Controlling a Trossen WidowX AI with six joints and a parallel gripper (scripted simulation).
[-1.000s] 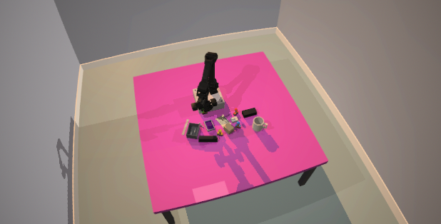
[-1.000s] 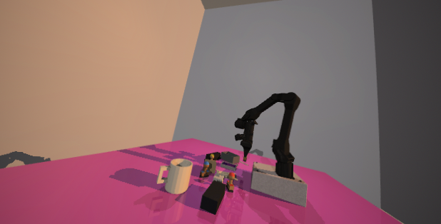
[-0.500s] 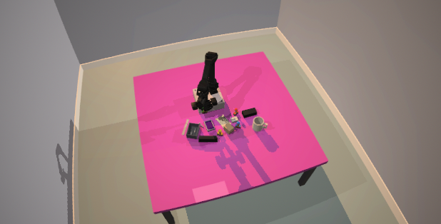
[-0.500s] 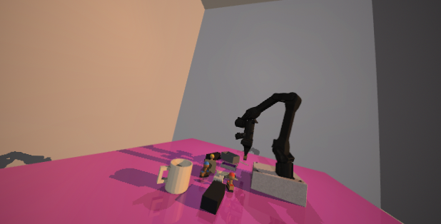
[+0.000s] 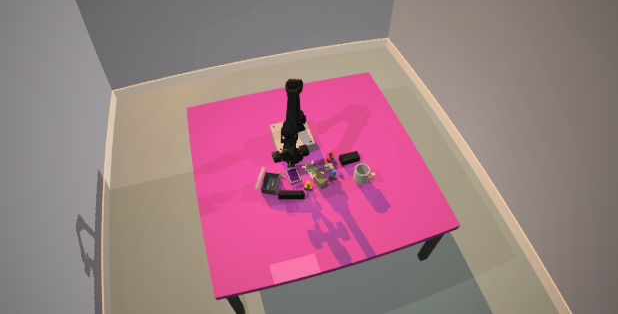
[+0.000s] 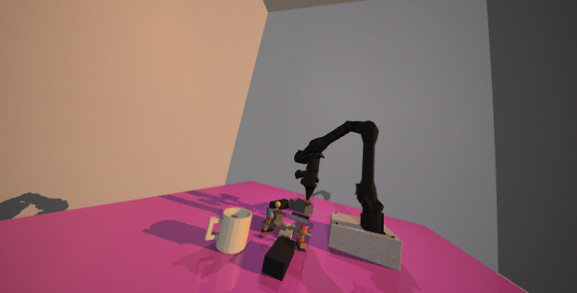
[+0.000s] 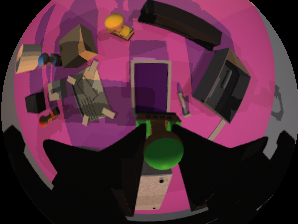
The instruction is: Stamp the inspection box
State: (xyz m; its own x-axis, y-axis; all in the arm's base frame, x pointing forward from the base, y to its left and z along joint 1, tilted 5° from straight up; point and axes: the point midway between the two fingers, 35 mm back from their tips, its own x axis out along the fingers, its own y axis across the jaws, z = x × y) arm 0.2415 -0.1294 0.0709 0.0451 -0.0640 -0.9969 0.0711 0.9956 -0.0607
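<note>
Right now my gripper tip is 90 mm above the purple ink pad and 20 mm short of it. Also, from my gripper tip: yellow-knobbed stamp: 130 mm ahead, 70 mm below, 50 mm to the left; then white card: 120 mm to the left, 90 mm below, 20 mm ahead; then green-knobbed stamp: right at my gripper tip.
</note>
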